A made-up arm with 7 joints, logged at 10 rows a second.
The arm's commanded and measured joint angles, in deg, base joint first. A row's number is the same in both.
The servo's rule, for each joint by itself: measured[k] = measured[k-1] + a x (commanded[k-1-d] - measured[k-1]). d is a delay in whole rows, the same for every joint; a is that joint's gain. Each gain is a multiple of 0.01, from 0.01 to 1. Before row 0 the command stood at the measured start. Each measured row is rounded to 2 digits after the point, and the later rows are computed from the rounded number. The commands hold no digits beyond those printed.
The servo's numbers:
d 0
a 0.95 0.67 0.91 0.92 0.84 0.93 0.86
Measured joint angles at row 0:
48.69 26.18 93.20 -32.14 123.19 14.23 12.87
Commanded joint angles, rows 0 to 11:
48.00 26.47 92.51 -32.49 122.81 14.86 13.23
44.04 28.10 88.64 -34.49 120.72 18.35 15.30
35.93 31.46 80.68 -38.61 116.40 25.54 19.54
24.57 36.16 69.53 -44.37 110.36 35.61 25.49
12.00 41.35 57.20 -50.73 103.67 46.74 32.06
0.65 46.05 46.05 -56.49 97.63 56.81 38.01
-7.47 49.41 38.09 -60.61 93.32 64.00 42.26
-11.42 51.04 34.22 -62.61 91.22 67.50 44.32
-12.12 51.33 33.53 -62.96 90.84 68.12 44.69
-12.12 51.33 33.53 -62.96 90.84 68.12 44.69
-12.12 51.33 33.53 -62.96 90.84 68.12 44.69
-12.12 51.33 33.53 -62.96 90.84 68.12 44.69
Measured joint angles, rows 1 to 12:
48.03 26.37 92.57 -32.46 122.87 14.82 13.18
44.24 27.53 88.99 -34.33 121.06 18.10 15.00
36.35 30.16 81.43 -38.27 117.15 25.02 18.90
25.16 34.18 70.60 -43.88 111.45 34.87 24.57
12.66 38.98 58.41 -50.18 104.91 45.91 31.01
1.25 43.72 47.16 -55.99 98.79 56.05 37.03
-7.03 47.53 38.91 -60.24 94.20 63.44 41.53
-11.20 49.88 34.64 -62.42 91.70 67.22 43.93
-12.07 50.85 33.63 -62.92 90.98 68.06 44.58
-12.12 51.17 33.54 -62.96 90.86 68.12 44.67
-12.12 51.28 33.53 -62.96 90.84 68.12 44.69
-12.12 51.31 33.53 -62.96 90.84 68.12 44.69

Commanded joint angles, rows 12 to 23:
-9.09 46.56 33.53 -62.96 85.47 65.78 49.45
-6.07 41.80 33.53 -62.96 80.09 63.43 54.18
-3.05 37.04 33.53 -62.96 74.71 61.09 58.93
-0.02 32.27 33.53 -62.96 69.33 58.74 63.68
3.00 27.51 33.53 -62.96 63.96 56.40 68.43
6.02 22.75 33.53 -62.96 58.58 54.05 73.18
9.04 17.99 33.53 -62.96 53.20 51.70 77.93
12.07 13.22 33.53 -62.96 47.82 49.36 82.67
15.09 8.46 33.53 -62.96 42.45 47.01 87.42
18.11 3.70 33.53 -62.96 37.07 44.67 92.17
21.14 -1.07 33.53 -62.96 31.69 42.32 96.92
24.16 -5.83 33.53 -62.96 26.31 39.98 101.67
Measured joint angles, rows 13 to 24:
-9.24 48.13 33.53 -62.96 86.33 65.94 48.78
-6.23 43.89 33.53 -62.96 81.09 63.61 53.42
-3.21 39.30 33.53 -62.96 75.73 61.27 58.16
-0.18 34.59 33.53 -62.96 70.35 58.92 62.91
2.84 29.85 33.53 -62.96 64.98 56.58 67.66
5.86 25.09 33.53 -62.96 59.60 54.23 72.41
8.88 20.33 33.53 -62.96 54.22 51.88 77.16
11.91 15.57 33.53 -62.96 48.84 49.54 81.90
14.93 10.81 33.53 -62.96 43.47 47.19 86.65
17.95 6.05 33.53 -62.96 38.09 44.85 91.40
20.98 1.28 33.53 -62.96 32.71 42.50 96.15
24.00 -3.48 33.53 -62.96 27.33 40.16 100.90

